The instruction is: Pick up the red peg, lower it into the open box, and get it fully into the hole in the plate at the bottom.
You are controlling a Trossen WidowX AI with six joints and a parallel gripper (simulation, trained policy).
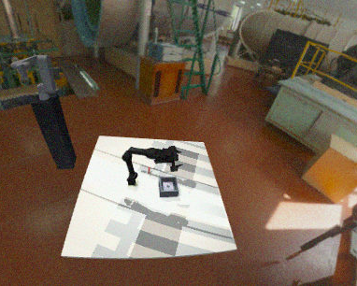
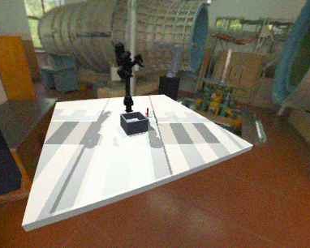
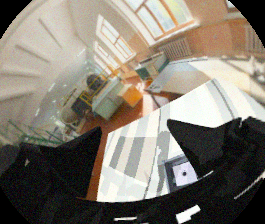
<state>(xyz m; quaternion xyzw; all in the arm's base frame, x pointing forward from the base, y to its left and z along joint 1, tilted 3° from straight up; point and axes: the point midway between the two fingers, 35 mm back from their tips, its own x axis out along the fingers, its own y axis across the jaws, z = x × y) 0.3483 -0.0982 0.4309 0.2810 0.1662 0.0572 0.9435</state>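
The red peg is 38 cm below my gripper tip, 21 cm to the left of it and 20 cm behind it. From my gripper tip the other things lie so: pale plate (38 cm below, 6 cm behind); then dark box (40 cm below, 6 cm behind).
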